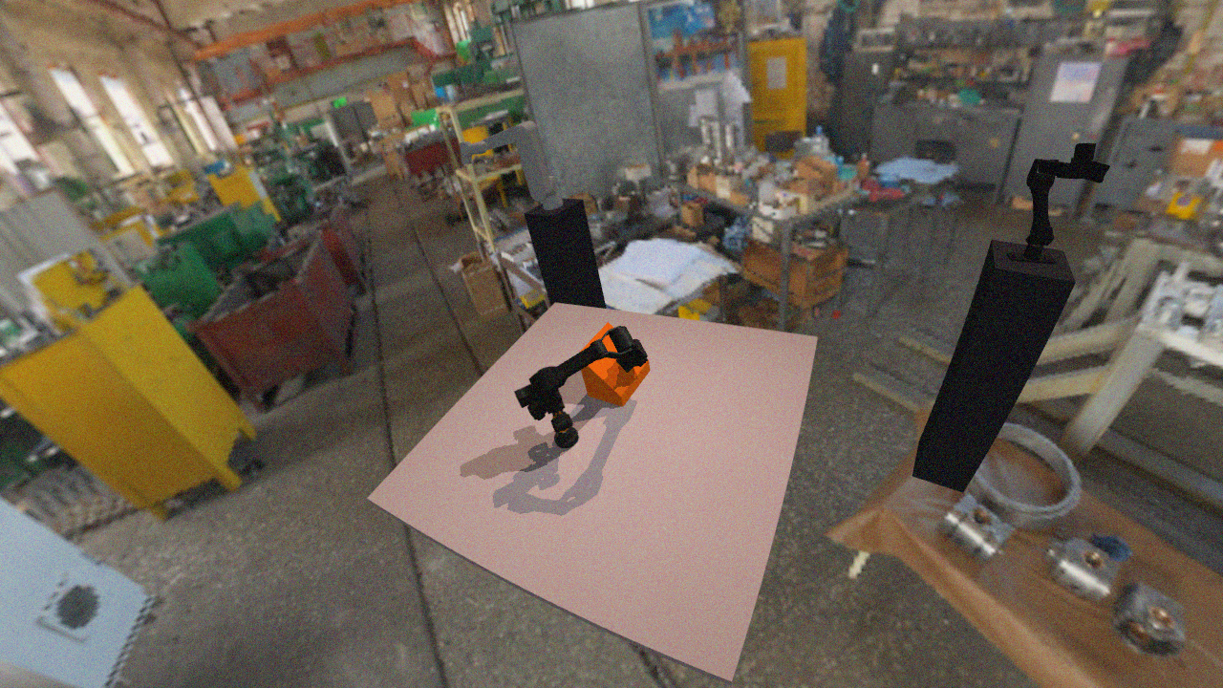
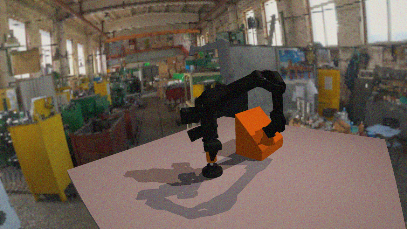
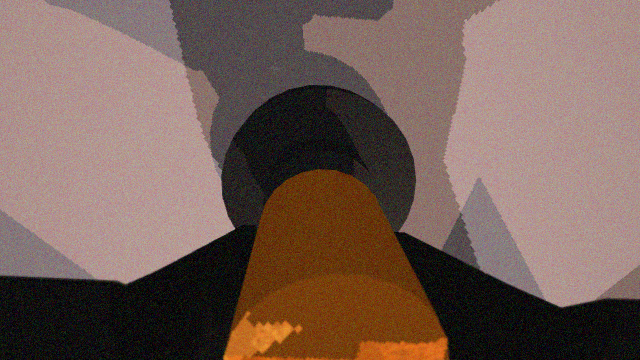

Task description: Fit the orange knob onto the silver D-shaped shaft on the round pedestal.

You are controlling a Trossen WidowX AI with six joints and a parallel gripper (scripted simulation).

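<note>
Now: the orange knob 30 mm above my gripper tip. Round my gripper tip: black round pedestal (40 mm below).
</note>
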